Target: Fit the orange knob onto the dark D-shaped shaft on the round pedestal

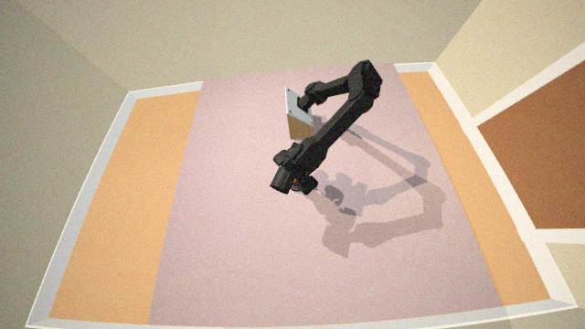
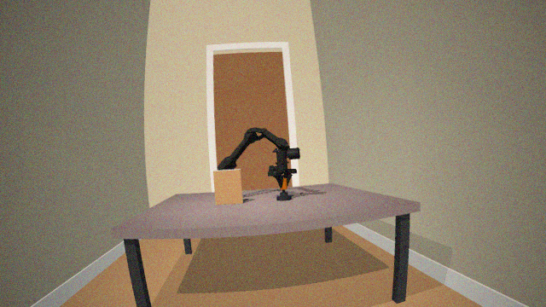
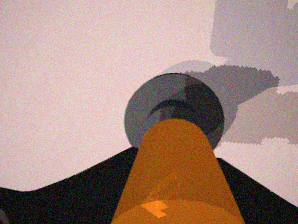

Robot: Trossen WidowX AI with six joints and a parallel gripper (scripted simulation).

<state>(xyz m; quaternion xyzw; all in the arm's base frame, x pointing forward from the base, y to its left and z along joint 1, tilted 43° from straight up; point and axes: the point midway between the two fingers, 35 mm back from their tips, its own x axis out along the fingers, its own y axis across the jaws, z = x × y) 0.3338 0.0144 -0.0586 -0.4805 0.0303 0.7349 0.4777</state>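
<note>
The orange knob lies 20 mm above my gripper tip. Round my gripper tip: dark pedestal: 40 mm below.
</note>
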